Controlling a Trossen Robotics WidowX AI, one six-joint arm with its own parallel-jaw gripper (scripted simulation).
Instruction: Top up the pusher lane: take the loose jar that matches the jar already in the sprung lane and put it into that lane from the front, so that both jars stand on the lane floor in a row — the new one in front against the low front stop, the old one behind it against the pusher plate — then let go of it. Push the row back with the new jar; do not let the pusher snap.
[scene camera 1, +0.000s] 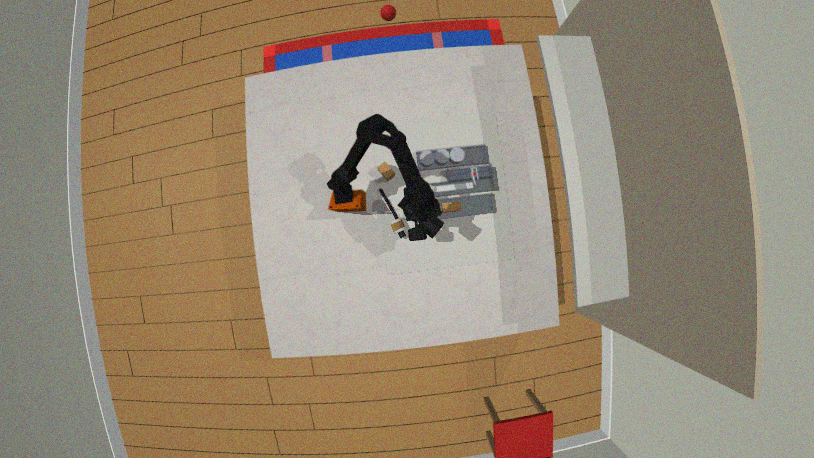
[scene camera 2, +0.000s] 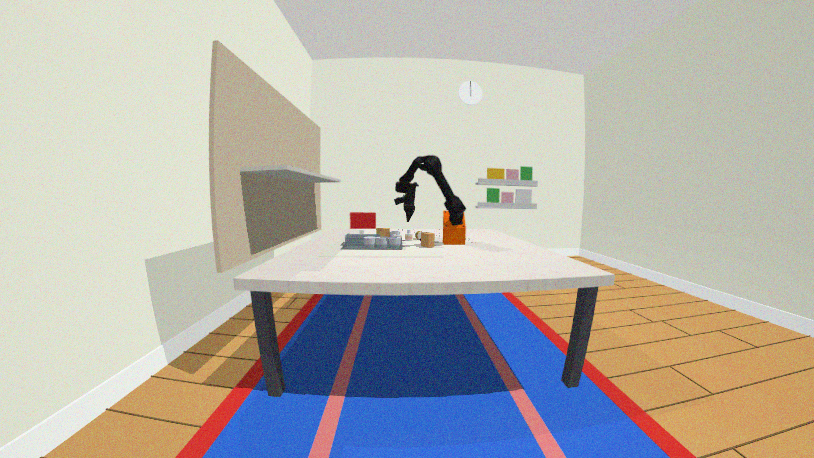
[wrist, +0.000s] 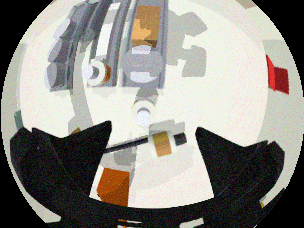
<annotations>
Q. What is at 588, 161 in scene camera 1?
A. A wall shelf.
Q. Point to my gripper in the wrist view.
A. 155, 128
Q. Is my gripper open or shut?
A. Open.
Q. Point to a wall shelf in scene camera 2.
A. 287, 171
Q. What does my gripper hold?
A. Nothing.
</annotations>
